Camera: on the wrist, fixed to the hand. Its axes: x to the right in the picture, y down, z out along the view.
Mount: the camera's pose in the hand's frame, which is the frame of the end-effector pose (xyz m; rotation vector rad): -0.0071 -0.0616 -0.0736 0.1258 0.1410 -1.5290
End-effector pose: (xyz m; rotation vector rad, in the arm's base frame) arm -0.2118 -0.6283 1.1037 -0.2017 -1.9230 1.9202
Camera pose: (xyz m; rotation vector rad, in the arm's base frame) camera -0.1656 -0.5656 1.1602 0.8847 -1.1103 0.8702
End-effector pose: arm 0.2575 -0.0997 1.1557 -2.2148 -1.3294 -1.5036
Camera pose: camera 0.1621 -0.1082 1.1652 0.5180 2.3559 1.2009
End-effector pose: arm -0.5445 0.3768 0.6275 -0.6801 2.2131 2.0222
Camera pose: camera -0.4980 0.3057 0.5824 -1.7244 0.9988 0.9750
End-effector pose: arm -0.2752 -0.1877 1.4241 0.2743 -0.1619 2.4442
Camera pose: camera -0.2422 -0.1308 1.3538 0.1612 0.2133 0.9414
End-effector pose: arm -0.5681 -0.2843 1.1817 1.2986 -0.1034 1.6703
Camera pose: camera -0.5752 -0.2141 1.1163 0.8521 0.8780 0.4110
